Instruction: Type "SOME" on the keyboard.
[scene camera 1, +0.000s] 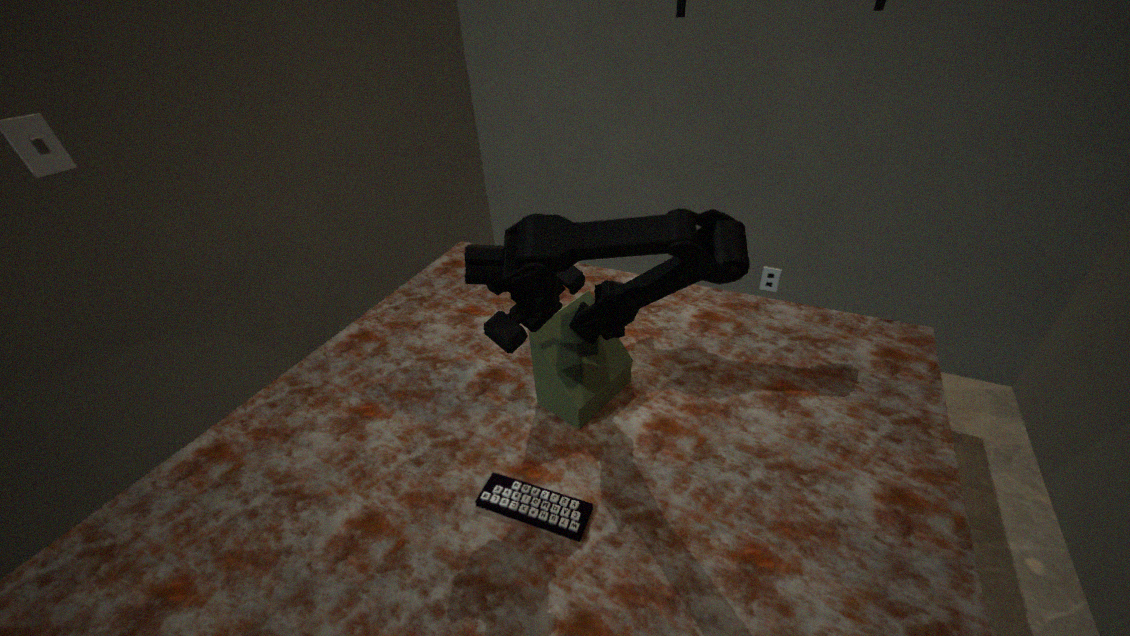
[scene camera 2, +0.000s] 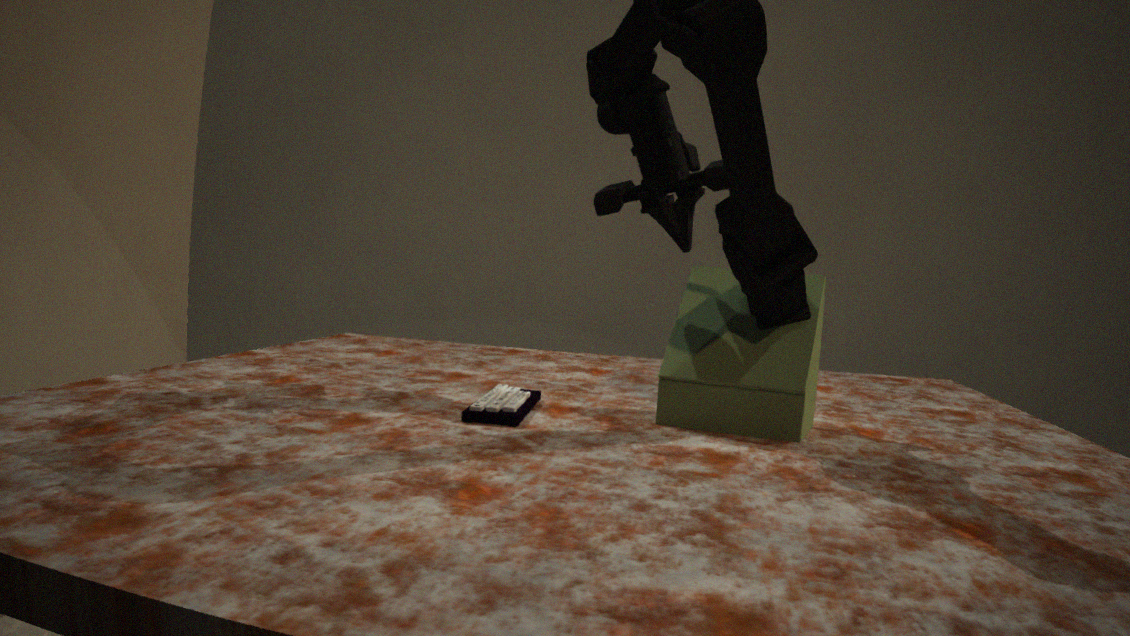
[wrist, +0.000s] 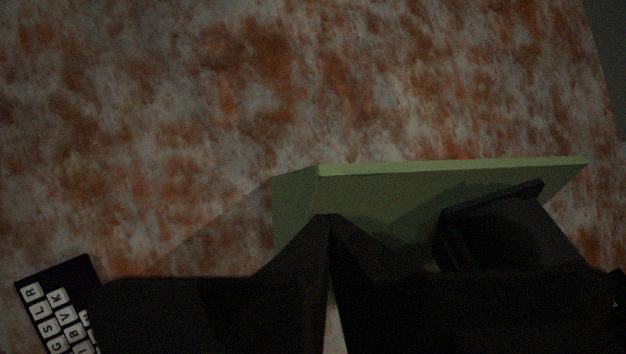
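Seen in the pictures: gripper, between the fingertips: (scene camera 1: 535, 328) (scene camera 2: 687, 251) (wrist: 326, 225); arm's base, origin of its link: (scene camera 1: 587, 323) (scene camera 2: 779, 304) (wrist: 481, 220).
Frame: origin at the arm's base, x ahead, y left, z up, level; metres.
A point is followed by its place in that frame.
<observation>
A small black keyboard (scene camera 1: 534, 506) @[z -0.133, x 0.325, y 0.047 m] (scene camera 2: 501, 404) @[z -0.132, x 0.308, y 0.094 m] (wrist: 70, 274) @[z -0.136, x 0.307, y -0.041 m] with white letter keys lies flat on the table. In the wrist view it is at the lower left, partly hidden behind the gripper; keys R, L, S, G, K, V and B show. My gripper (scene camera 2: 686, 249) @[z 0.056, x 0.116, y -0.047 m] (wrist: 326, 225) @[z 0.056, x 0.116, y -0.047 m] is shut and empty, its fingertips together and pointing down. It hangs high above the table, apart from the keyboard and close to the arm's green base. In scene camera 1 the fingertips are hard to make out against the dark arm.
A green wedge-shaped block (scene camera 1: 557, 395) @[z -0.089, x 0.124, y -0.010 m] (scene camera 2: 731, 406) @[z -0.117, x 0.051, y 0.063 m] (wrist: 295, 200) @[z -0.015, x 0.113, y -0.052 m] carries the arm's base and stands behind the keyboard in scene camera 1. The table (scene camera 1: 276, 474) @[z -0.149, x 0.446, y -0.421 m] (scene camera 2: 355, 505) @[z -0.149, x 0.321, y 0.455 m] (wrist: 150, 100) @[z -0.149, x 0.197, y -0.175 m] has a mottled orange and grey top. Walls rise beyond its edges.
</observation>
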